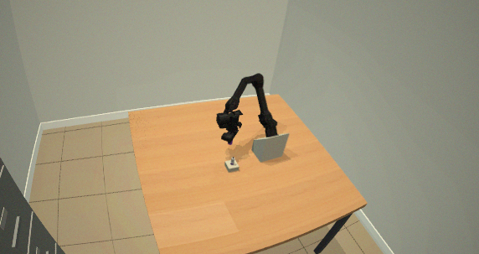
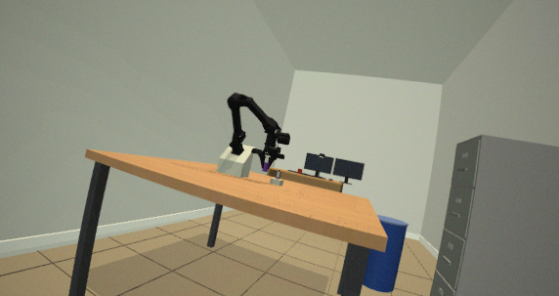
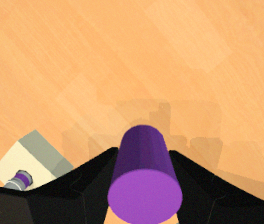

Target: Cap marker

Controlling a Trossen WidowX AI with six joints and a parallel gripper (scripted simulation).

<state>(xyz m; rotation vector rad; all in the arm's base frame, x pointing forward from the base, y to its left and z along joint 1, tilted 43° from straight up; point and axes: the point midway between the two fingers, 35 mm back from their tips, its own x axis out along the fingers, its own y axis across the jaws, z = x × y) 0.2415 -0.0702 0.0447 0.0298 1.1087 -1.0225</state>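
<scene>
Now: gripper tip 4 cm short of the holder block, 14 cm to the right of it and 7 cm above it. From my gripper tip the other things lie so: purple cap (1 cm above).
</scene>
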